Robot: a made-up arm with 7 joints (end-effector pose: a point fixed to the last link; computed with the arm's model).
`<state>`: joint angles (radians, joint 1 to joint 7).
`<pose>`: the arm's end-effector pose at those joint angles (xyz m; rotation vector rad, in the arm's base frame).
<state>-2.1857 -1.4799 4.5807 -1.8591 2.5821 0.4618 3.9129</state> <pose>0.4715 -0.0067 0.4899 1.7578 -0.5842 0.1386</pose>
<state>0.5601 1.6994 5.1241 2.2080 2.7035 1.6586 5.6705</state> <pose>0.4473 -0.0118 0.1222 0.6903 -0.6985 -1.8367</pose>
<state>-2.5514 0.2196 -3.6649 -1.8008 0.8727 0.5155 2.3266</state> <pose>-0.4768 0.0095 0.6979 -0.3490 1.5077 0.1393</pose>
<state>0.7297 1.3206 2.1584 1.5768 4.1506 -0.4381 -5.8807</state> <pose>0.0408 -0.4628 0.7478 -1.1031 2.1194 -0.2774</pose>
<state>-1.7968 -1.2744 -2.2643 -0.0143 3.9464 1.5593 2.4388</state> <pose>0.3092 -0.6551 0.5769 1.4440 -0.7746 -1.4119</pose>
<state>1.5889 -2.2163 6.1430 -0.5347 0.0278 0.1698 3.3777</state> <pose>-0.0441 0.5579 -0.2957 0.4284 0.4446 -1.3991</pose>
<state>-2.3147 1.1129 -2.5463 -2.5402 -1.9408 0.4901 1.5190</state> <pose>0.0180 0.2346 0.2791 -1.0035 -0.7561 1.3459</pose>
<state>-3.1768 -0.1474 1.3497 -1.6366 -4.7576 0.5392 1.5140</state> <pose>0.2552 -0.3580 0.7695 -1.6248 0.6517 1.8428</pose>
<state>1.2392 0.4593 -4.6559 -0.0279 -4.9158 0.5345 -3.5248</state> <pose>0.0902 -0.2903 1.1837 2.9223 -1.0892 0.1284</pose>
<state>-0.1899 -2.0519 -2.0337 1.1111 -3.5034 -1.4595 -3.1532</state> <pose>-0.3732 0.1979 -0.0115 0.9943 -1.0749 -0.4060</pose>
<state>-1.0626 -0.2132 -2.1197 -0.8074 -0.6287 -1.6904 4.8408</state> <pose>0.2174 0.0032 0.9528 1.1094 -0.0623 -1.0126</pose>
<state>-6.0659 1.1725 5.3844 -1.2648 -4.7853 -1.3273 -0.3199</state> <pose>0.3440 -0.2463 0.8441 2.2794 -1.6282 0.7303</pose>
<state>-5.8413 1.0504 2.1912 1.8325 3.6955 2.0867 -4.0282</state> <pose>0.2692 -0.3771 0.6958 1.3627 -1.3424 -1.9163</pose>
